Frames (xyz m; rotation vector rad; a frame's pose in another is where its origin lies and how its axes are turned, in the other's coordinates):
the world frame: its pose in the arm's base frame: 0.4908 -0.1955 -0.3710 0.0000 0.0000 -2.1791
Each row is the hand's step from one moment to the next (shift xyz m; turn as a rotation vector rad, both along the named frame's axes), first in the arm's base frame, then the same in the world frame.
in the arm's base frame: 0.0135 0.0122 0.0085 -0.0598 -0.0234 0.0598
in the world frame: -0.0177 0.0041 0.0085 0.0534 -0.0357 0.0598
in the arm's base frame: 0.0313 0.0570 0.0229 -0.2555 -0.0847 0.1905
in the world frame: -0.0647 -0.0069 0.0229 0.2155 -0.1613 0.1905
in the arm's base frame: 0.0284 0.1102 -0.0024 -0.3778 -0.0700 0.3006
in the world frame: -0.1067 -0.0397 -0.0024 0.2733 -0.2700 0.3006
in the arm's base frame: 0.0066 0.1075 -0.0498 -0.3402 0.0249 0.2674
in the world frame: -0.0920 -0.0560 -0.0498 0.1740 -0.2934 0.2674
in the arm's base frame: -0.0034 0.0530 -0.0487 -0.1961 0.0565 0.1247
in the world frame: -0.0415 -0.0331 -0.0487 0.0657 -0.1932 0.1247
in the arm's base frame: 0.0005 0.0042 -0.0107 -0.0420 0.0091 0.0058
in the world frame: -0.0037 -0.0020 -0.0107 0.0165 -0.0397 0.0058
